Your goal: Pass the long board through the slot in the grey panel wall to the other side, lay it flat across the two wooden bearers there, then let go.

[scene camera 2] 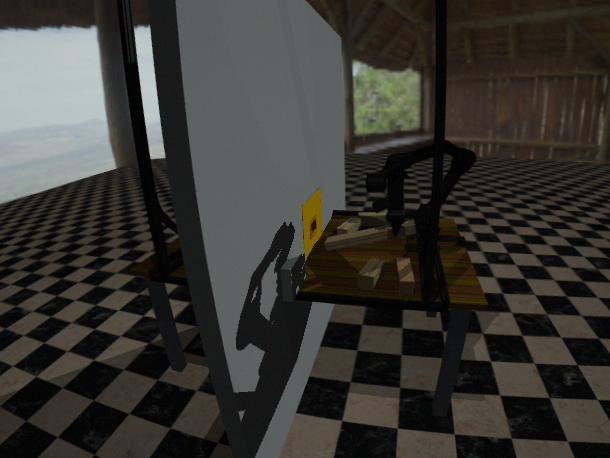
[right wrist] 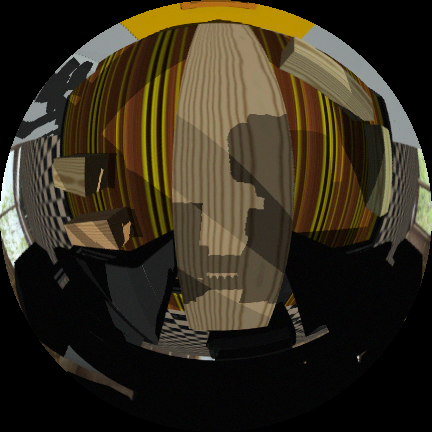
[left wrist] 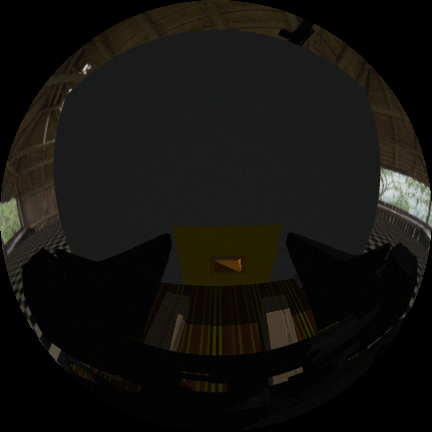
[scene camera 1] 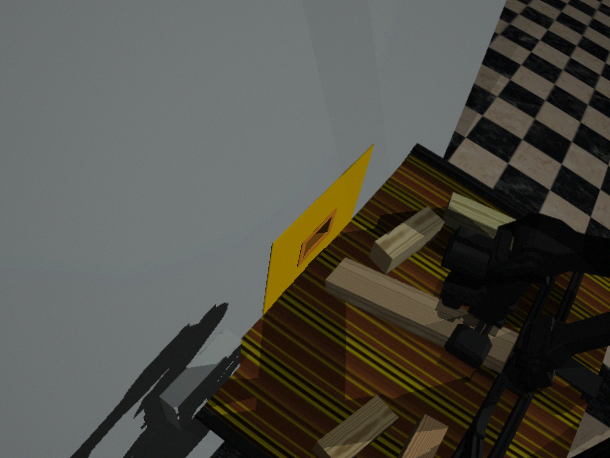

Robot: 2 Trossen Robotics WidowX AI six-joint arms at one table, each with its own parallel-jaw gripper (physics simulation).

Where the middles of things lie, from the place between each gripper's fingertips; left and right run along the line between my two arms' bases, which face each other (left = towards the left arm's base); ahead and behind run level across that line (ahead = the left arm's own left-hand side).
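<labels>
As for the grey block (scene camera 1: 191, 390), my right hand is 34 cm to the right of it and 31 cm past it, and 3 cm above it.
My left gripper, meanwhile, is 240 mm to the left of the grey block, 320 mm past it and 240 mm above it.
</labels>
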